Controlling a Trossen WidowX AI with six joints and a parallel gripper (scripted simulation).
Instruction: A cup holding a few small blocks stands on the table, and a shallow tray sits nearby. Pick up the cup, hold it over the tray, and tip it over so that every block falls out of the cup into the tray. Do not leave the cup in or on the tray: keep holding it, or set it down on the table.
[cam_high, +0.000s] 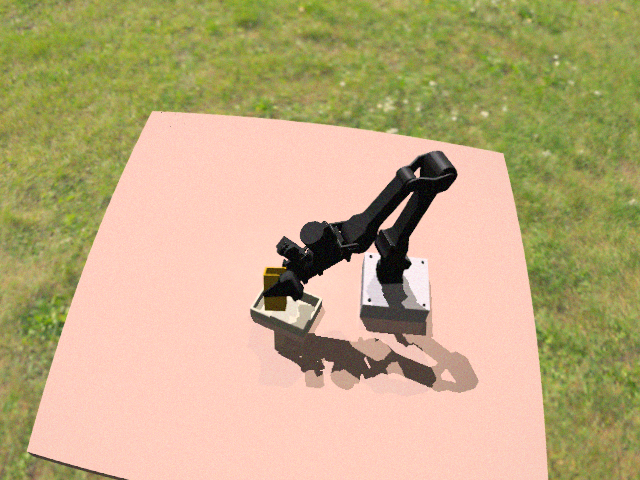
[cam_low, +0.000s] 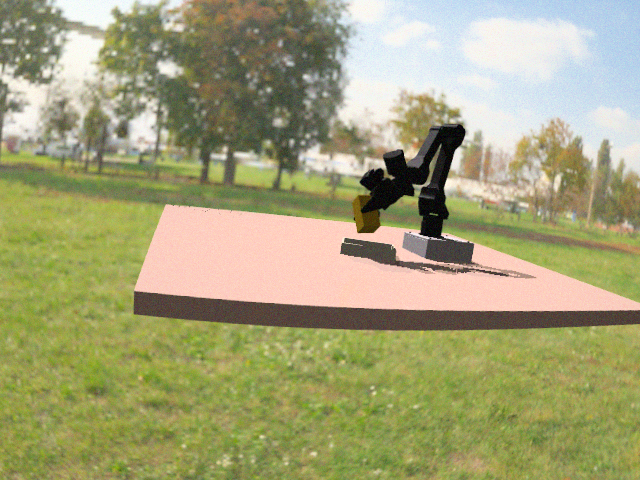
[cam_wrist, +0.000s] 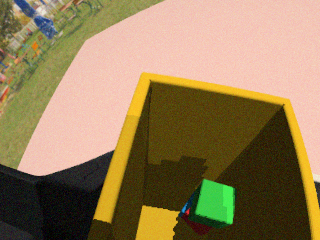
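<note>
The blue block lies 30 mm below my gripper tip, 20 mm behind it and 10 mm to the left of it. The rest, counted from my gripper tip: yellow square cup 30 mm behind, 10 mm to the left, 10 mm below; then green block 30 mm behind, 10 mm to the right; then red block 30 mm behind, 20 mm below.
</note>
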